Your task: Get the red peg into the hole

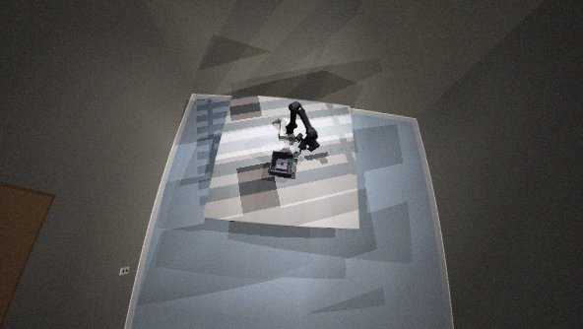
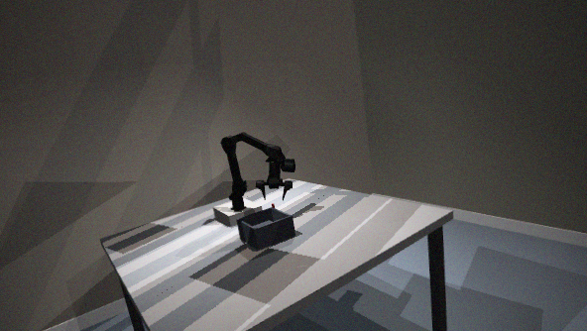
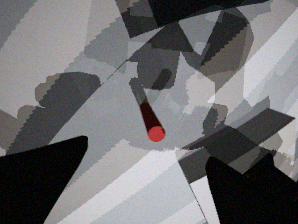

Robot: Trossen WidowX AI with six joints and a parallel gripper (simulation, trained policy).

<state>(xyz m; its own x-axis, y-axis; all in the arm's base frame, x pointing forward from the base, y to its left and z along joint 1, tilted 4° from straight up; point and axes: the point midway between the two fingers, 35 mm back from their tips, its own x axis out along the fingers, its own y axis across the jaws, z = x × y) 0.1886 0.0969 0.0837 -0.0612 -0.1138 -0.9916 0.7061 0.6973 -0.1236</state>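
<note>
The red peg lies 60 mm below my gripper tip and 10 mm to the right of it. The rest, counted from my gripper tip: dark box: 200 mm to the right, 140 mm ahead, 70 mm below; grey plate: 200 mm to the right, 140 mm ahead, 50 mm below.
</note>
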